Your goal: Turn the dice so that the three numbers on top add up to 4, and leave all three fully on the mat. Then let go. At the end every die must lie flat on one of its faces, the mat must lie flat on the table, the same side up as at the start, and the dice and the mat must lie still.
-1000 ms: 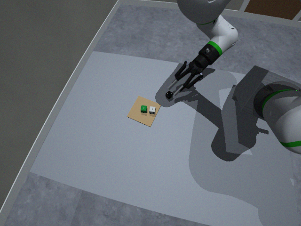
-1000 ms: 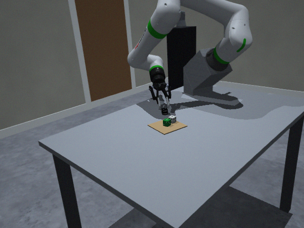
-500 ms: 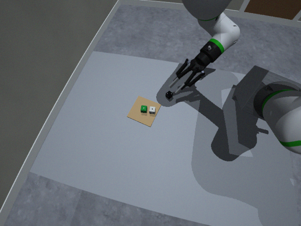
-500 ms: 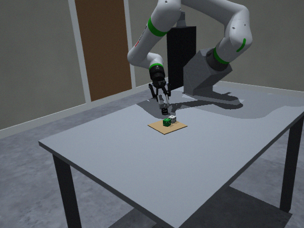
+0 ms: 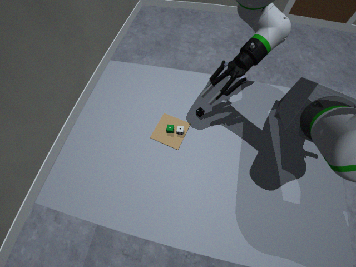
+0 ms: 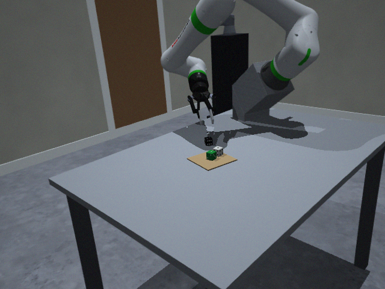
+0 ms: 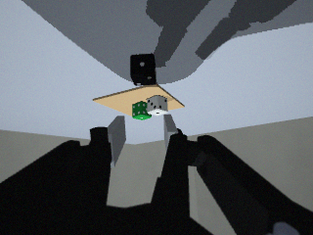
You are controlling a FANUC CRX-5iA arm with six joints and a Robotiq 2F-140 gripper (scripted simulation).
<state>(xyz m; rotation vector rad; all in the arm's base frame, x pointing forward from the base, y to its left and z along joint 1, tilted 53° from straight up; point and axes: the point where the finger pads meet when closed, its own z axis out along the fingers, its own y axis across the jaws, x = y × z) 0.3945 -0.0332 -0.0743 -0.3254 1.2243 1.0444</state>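
My gripper is now 3 cm short of the black die, 4 cm to the right of it and 9 cm above it. The rest, counted from my hand: tan mat: 13 cm ahead, 16 cm to the left, 11 cm below; white die: 9 cm ahead, 16 cm to the left, 9 cm below; green die: 13 cm ahead, 16 cm to the left, 9 cm below.
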